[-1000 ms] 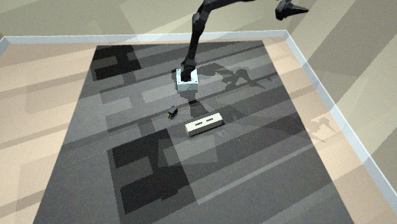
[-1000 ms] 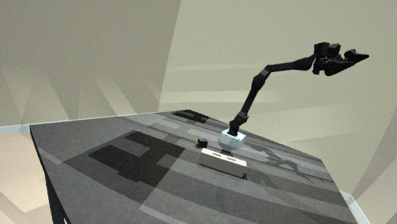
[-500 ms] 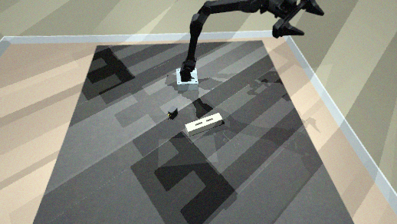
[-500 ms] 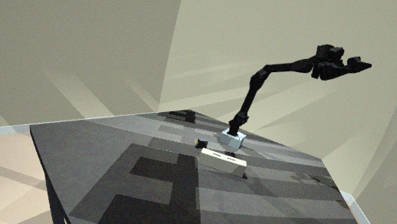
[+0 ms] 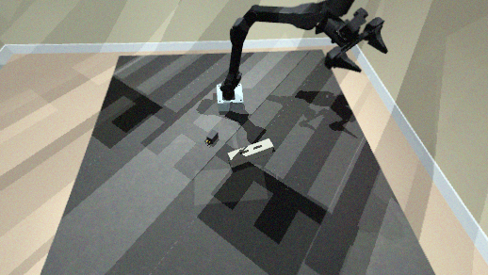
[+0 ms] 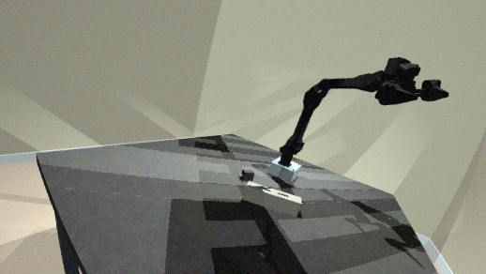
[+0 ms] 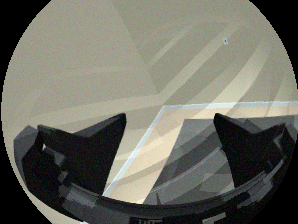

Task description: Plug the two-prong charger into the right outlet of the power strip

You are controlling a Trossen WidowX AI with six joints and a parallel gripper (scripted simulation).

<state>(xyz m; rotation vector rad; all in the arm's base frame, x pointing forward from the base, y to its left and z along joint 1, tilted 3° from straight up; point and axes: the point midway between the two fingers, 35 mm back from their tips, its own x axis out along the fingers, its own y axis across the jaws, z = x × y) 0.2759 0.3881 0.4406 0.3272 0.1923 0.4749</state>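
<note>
Now: gripper tip 51 cm to the left of the dark two-prong charger, 46 cm above it and 9 cm past it.
</note>
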